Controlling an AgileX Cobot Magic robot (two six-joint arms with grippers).
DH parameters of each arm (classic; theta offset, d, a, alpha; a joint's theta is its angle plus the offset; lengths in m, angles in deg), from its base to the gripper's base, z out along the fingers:
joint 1: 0 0.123 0 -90
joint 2: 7.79 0 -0.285 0
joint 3: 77.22 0 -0.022 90
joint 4: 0 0.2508 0 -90
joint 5: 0 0 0.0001 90
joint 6: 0 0.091 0 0
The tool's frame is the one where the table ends.
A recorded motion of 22 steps. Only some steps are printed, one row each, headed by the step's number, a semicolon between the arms.
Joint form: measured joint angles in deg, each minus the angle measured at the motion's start. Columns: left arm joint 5, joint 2, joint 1, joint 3, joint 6, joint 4; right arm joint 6, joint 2, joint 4, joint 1, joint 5, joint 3.
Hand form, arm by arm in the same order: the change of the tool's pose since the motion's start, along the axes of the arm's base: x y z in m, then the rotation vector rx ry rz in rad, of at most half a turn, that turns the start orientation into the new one. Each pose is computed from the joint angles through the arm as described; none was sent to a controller.
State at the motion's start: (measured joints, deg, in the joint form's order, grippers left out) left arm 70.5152 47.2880 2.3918 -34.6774 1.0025 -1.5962; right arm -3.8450 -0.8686 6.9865 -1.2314 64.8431 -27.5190
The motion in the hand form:
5: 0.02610 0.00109 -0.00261 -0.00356 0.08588 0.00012; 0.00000 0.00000 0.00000 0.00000 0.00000 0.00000
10: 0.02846 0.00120 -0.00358 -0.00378 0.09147 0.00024; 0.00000 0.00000 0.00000 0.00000 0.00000 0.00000
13: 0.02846 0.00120 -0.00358 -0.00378 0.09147 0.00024; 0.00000 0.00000 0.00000 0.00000 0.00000 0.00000
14: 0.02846 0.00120 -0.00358 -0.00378 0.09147 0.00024; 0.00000 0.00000 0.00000 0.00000 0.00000 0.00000
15: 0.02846 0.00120 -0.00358 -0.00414 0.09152 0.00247; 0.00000 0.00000 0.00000 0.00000 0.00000 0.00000
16: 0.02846 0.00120 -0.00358 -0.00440 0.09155 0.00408; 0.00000 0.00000 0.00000 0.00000 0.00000 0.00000
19: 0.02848 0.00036 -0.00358 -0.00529 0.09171 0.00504; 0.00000 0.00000 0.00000 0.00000 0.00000 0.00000
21: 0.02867 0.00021 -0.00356 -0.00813 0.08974 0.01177; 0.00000 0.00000 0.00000 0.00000 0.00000 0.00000
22: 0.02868 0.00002 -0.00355 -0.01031 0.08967 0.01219; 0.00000 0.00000 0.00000 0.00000 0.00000 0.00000
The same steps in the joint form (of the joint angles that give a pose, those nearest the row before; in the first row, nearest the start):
5: -0.26 8.40 0.00 -3.22 0.00 0.00; 0.00 0.00 0.00 0.00 0.00 0.00
10: -0.51 9.12 0.00 -3.37 0.00 0.00; 0.00 0.00 0.00 0.00 0.00 0.00
13: -0.51 9.12 0.00 -3.37 0.00 0.00; 0.00 0.00 0.00 0.00 0.00 0.00
14: -0.51 9.12 0.00 -3.37 0.00 0.00; 0.00 0.00 0.00 0.00 0.00 0.00
15: -0.51 9.12 0.00 -3.37 -0.13 0.00; 0.00 0.00 0.00 0.00 0.00 0.00
16: -0.51 9.12 0.00 -3.37 -0.22 0.00; 0.00 0.00 0.00 0.00 0.00 0.00
19: -0.51 9.12 -0.35 -3.37 -0.64 0.00; 0.00 0.00 0.00 0.00 0.00 0.00
21: -0.63 9.12 -0.35 -3.37 -1.00 -0.11; 0.00 0.00 0.00 0.00 0.00 0.00
22: -0.63 9.12 -0.35 -3.37 -1.00 -0.24; 0.00 0.00 0.00 0.00 0.00 0.00

